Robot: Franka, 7 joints.
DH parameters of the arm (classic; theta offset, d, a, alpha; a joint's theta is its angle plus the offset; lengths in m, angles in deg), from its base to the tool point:
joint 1: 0 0.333 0 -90
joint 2: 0 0 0 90
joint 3: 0 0.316 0.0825 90
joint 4: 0 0 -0.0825 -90
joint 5: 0 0.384 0 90
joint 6: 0 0 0.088 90
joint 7: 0 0.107 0 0
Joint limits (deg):
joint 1: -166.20..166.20
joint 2: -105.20..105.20
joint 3: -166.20..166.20
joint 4: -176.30..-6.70
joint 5: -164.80..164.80
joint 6: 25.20..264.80
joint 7: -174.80..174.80
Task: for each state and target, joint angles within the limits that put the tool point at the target. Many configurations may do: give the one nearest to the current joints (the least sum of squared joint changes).
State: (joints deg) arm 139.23 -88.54 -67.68 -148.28 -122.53 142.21 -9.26
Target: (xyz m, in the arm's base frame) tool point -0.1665 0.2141 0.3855
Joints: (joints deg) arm 165.41 -78.24 -63.83 -176.30 -123.06 146.79 -9.26
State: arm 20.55 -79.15 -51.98 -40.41 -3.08 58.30 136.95
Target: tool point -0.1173 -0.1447 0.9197
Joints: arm 13.14 -58.97 -17.05 -64.27 6.64 45.75 136.95
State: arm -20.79 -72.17 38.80 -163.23 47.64 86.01 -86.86
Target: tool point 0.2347 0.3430 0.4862
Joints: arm -23.81 -67.22 56.50 -136.08 56.29 94.43 -86.86
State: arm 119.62 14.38 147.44 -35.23 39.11 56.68 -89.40
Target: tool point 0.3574 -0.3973 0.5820
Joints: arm 137.69 -15.05 163.45 -75.32 33.97 43.48 -89.40
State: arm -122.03 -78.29 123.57 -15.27 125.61 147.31 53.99
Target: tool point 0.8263 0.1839 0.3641
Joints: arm -148.70 -78.76 119.54 -31.49 126.28 153.36 53.99
